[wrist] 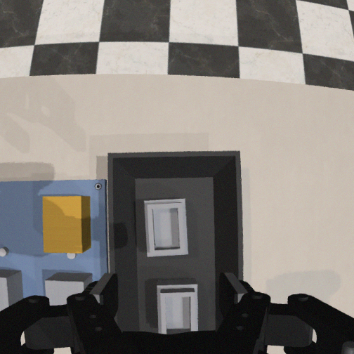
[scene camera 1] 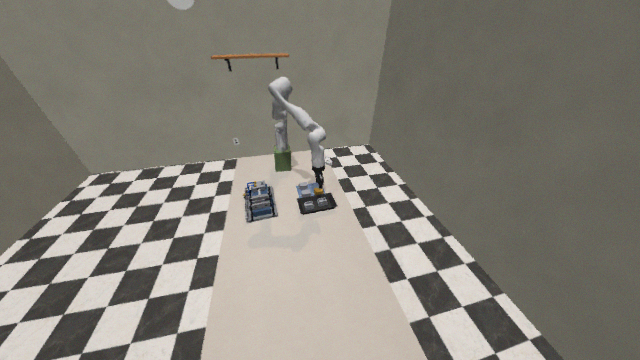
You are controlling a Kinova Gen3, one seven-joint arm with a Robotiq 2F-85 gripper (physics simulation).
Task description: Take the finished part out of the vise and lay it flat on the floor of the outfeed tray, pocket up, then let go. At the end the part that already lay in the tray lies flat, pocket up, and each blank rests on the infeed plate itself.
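Frame: origin at the arm's base, x left, y back, z up, level; metres.
Where they show: gripper, fingertip midpoint: (scene camera 1: 319, 185); arm's base, origin of the base link: (scene camera 1: 282, 148).
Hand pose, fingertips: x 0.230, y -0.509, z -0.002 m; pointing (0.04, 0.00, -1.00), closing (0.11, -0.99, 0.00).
Things, the pixels of their top centre, and the offset from my fingertips. "spot": a spot on its surface instead.
- black outfeed tray, surface spot: (scene camera 1: 317, 210) spot: dx -0.021, dy -0.080, dz -0.137 m
- vise, surface spot: (scene camera 1: 260, 200) spot: dx -0.374, dy +0.019, dz -0.098 m
- yellow block, middle of its top: (scene camera 1: 318, 189) dx +0.012, dy +0.114, dz -0.130 m
The black outfeed tray (scene camera 1: 317, 210) (wrist: 175, 154) holds two light grey parts. One part (scene camera 1: 322, 201) (wrist: 166, 227) lies flat, pocket up, on the tray floor, turned very slightly. The other part (scene camera 1: 309, 205) (wrist: 177, 310) is also pocket up; its near end is hidden by the gripper in the wrist view. My gripper (scene camera 1: 320, 185) (wrist: 168, 289) is open and empty, above the tray and plate area. Grey blanks (scene camera 1: 306, 192) (wrist: 69, 292) stand on the blue infeed plate (wrist: 20, 210), partly cut off or covered in the wrist view. The vise (scene camera 1: 260, 200) is too small to read inside.
A yellow block (scene camera 1: 318, 191) (wrist: 65, 225) stands on the blue plate near its tray-side edge, with small pale knobs close by. The plate adjoins the tray's left wall in the wrist view. The green robot pedestal (scene camera 1: 282, 160) stands behind.
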